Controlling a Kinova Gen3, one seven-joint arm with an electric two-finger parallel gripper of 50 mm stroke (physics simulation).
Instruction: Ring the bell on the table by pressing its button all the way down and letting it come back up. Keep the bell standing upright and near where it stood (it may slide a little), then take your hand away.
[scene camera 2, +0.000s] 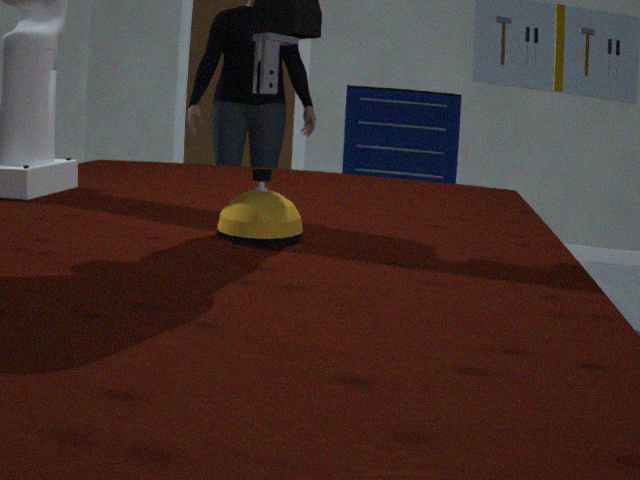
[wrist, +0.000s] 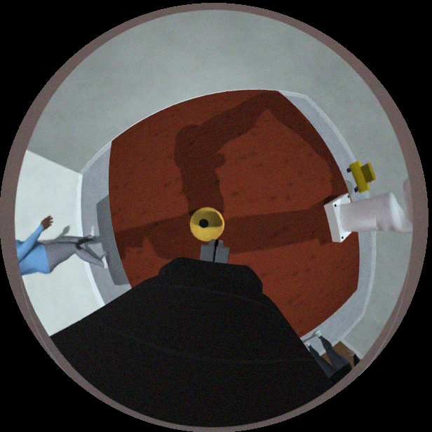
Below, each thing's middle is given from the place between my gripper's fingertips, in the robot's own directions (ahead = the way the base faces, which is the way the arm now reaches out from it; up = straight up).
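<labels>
So you can picture it, my hand is 110 mm above the yellow domed bell (scene camera 2: 261, 217), and it's 50 mm to the left of the bell and 10 mm short of it.
</labels>
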